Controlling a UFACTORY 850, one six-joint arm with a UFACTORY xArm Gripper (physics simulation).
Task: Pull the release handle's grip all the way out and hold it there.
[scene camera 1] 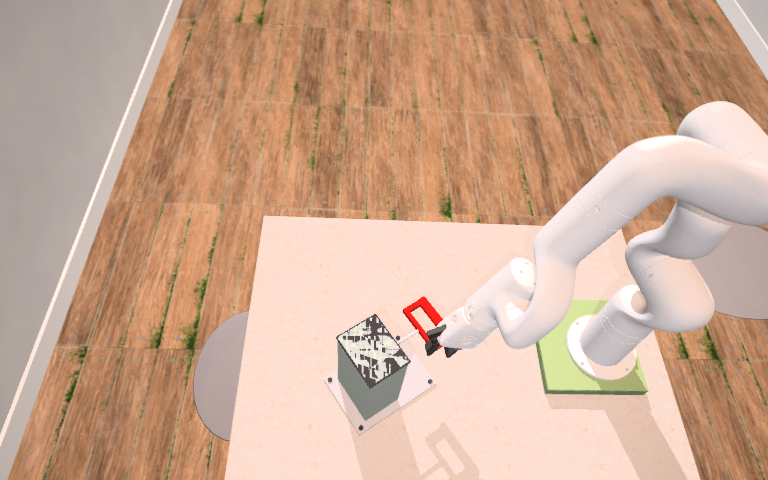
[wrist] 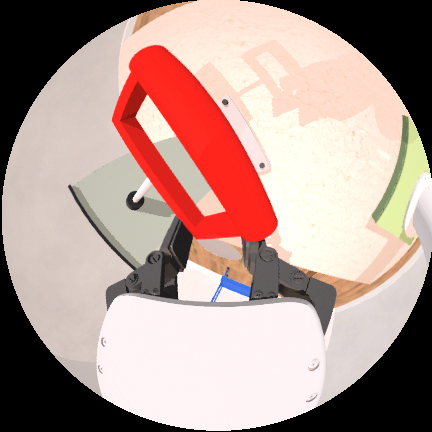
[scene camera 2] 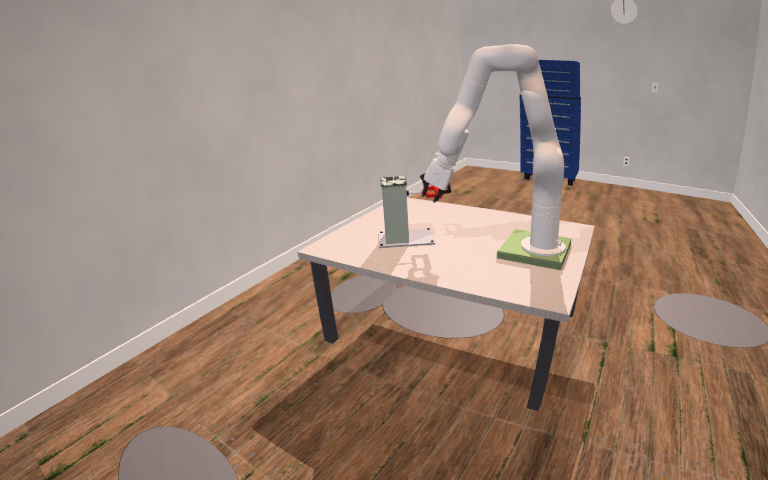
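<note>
The release handle's red loop-shaped grip stands out from the grey-green column on a thin white rod, a stretch of which shows between them. In the wrist view the grip is slanted across the view. My gripper has its black fingers partly closed, one on each side of the grip's near end, and is shut on it there. The grip partly hides the fingertips in the wrist view, so the exact contact is hidden. How far the rod can travel does not show.
The grey-green column, with a patterned top, stands on a pale bolted baseplate. The arm's green base block is at the table's other side. A blue cabinet stands far behind.
</note>
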